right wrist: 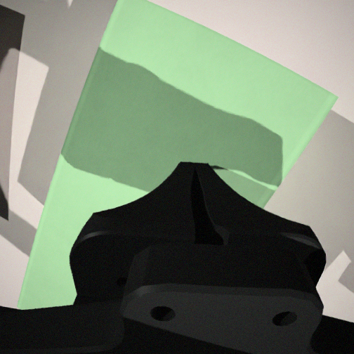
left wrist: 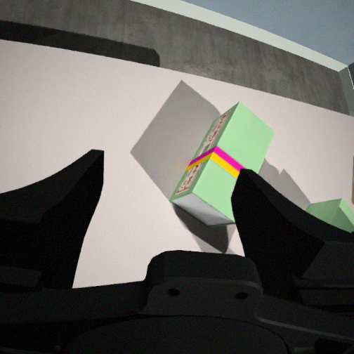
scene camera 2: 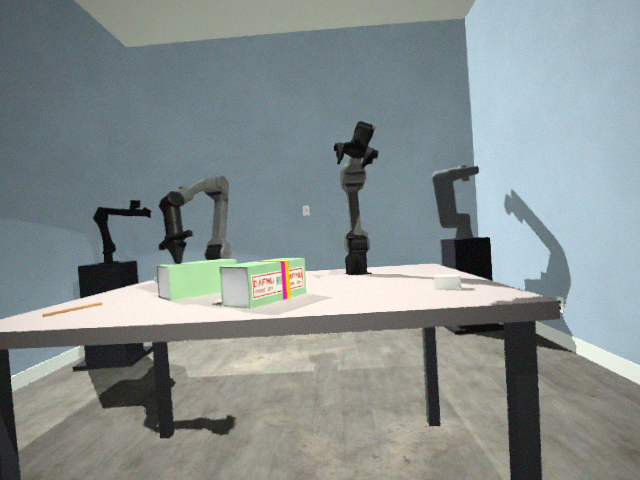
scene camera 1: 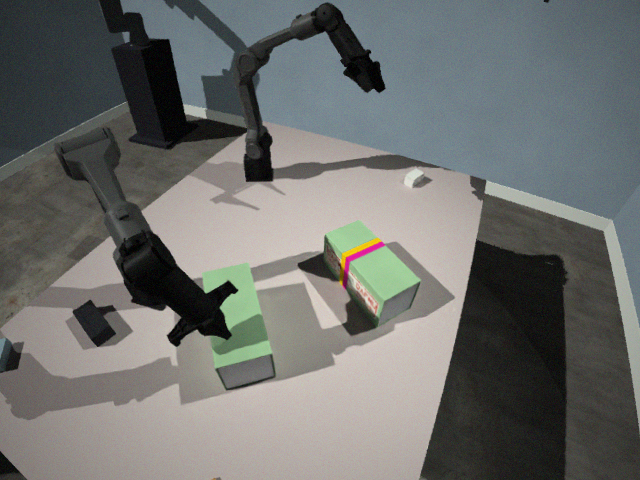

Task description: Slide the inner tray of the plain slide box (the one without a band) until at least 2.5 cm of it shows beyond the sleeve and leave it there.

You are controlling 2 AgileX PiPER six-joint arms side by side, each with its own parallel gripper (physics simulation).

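Note:
The plain green slide box (scene camera 1: pixel 235 304) (scene camera 2: pixel 199 277) (right wrist: pixel 215 90) lies on the table. Its pale grey end face (scene camera 1: pixel 248 369) (scene camera 2: pixel 163 282) looks level with the sleeve end; the far end is hidden. A corner of the plain box (left wrist: pixel 332 212) shows in the left wrist view. The banded green box (scene camera 1: pixel 390 273) (scene camera 2: pixel 263 286) (left wrist: pixel 245 132) lies beside it, with a magenta and yellow band. My right gripper (scene camera 1: pixel 227 336) (scene camera 2: pixel 178 260) (right wrist: pixel 192 181) is shut and empty, just over the plain box's top; contact cannot be told. My left gripper (scene camera 1: pixel 375 88) (scene camera 2: pixel 354 163) (left wrist: pixel 171 175) is open, empty and high above the table.
A white block (scene camera 1: pixel 414 177) (scene camera 2: pixel 447 282) lies near the table's edge. A dark block (scene camera 1: pixel 94 322) lies left of the plain box, and a light blue object (scene camera 1: pixel 4 354) shows at the left edge. An orange stick (scene camera 2: pixel 72 308) lies at the left in scene camera 2.

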